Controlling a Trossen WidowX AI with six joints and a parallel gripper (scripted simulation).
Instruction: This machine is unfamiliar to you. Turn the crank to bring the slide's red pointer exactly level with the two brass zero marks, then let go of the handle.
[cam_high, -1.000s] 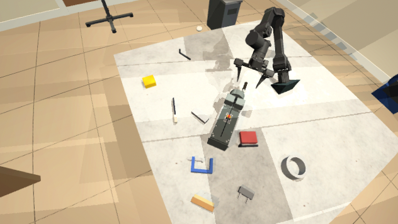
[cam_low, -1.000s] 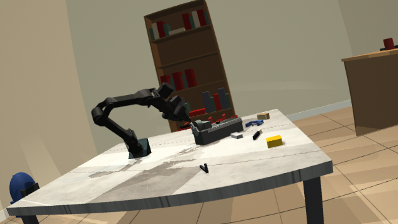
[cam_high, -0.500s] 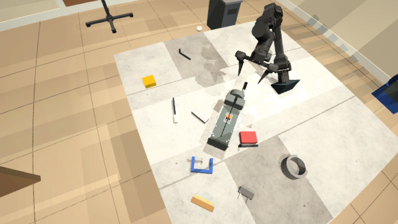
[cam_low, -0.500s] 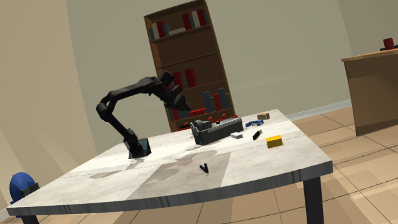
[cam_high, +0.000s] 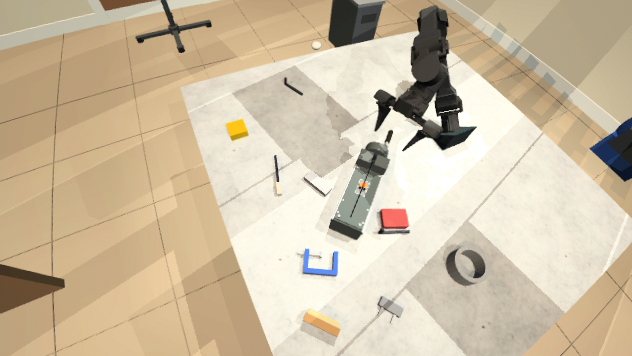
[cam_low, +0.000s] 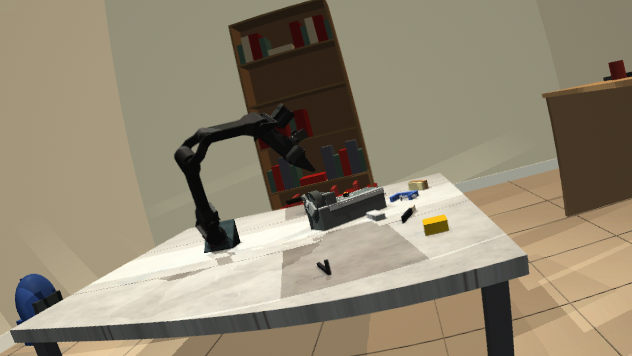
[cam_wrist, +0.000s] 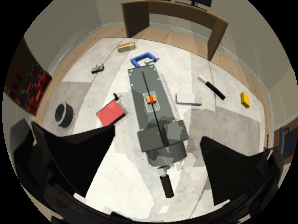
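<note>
Now: the crank handle 80 mm below my gripper tip, 80 mm behind it and 50 mm to the right of it. Round my gripper tip: grey block: 180 mm below, 160 mm ahead, 60 mm to the right; then red pointer: 110 mm below, 80 mm ahead, 40 mm to the left; then red block: 180 mm below, 150 mm to the left, 30 mm ahead.
</note>
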